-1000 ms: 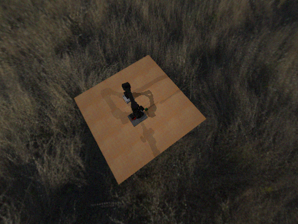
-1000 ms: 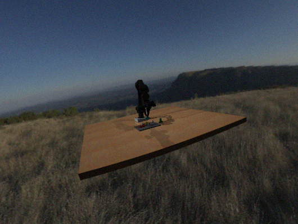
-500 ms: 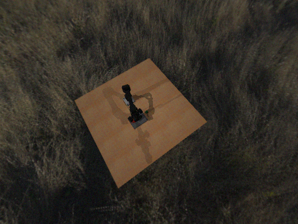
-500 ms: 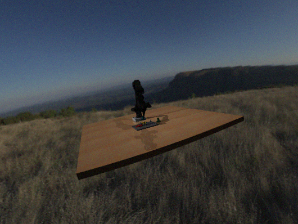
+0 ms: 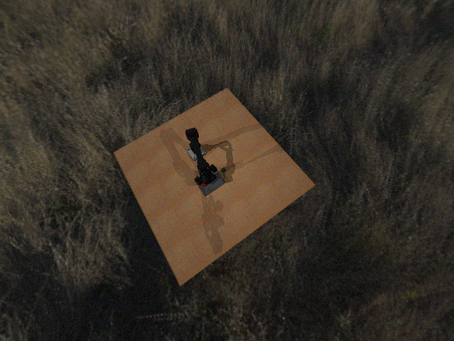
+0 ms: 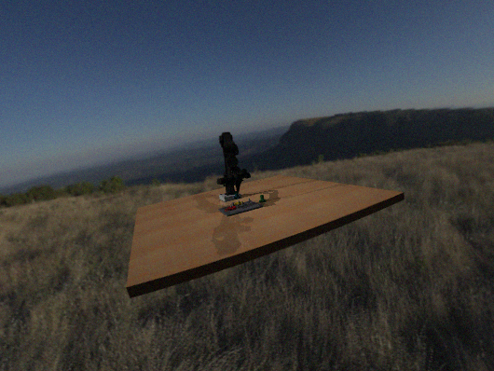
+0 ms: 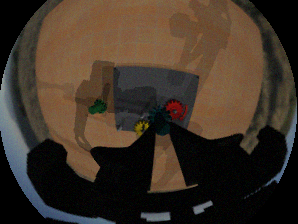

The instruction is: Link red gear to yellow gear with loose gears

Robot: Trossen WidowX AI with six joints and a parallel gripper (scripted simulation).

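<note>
The red gear is 40 mm to the right of my gripper tip and 70 mm below it. Also, from my gripper tip: yellow gear 60 mm behind, 30 mm to the left, 70 mm below; then teal gear 10 mm below; then red arrow 10 mm behind, 70 mm to the right, 80 mm below.
</note>
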